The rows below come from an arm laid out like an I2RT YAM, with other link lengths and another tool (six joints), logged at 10 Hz.
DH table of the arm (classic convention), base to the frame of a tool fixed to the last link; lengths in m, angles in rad. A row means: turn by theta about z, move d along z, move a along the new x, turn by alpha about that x. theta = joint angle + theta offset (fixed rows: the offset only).
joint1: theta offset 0, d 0.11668, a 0.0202, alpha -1.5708
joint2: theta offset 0, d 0, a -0.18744, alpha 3.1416
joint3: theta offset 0.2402, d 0, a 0.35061, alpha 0
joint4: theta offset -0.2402, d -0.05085, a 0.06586, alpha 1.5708
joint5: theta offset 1.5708, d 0.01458, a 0, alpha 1.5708
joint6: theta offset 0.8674, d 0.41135, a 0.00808, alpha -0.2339
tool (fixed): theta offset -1.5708, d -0.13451, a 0, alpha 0
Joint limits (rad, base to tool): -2.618..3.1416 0..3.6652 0..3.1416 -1.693..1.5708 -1.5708..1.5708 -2.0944..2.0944
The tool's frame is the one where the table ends.
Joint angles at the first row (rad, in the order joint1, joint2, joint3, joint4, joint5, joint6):
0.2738 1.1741 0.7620 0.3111 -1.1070 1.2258
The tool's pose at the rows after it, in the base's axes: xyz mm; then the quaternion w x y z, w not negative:
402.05 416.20 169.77 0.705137 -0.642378 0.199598 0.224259
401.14 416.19 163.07 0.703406 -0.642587 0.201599 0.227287
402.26 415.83 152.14 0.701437 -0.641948 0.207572 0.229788
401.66 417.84 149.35 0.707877 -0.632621 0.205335 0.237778
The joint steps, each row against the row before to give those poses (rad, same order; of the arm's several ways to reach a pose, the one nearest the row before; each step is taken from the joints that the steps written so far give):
-0.0003 0.0029 -0.0086 0.0232 -0.0040 0.0120
-0.0003 0.0072 -0.0090 0.0076 -0.0029 -0.0009
-0.0005 0.0167 -0.0109 0.0157 0.0031 0.0012
0.0003 0.0247 -0.0170 0.0941 -0.0092 0.0601

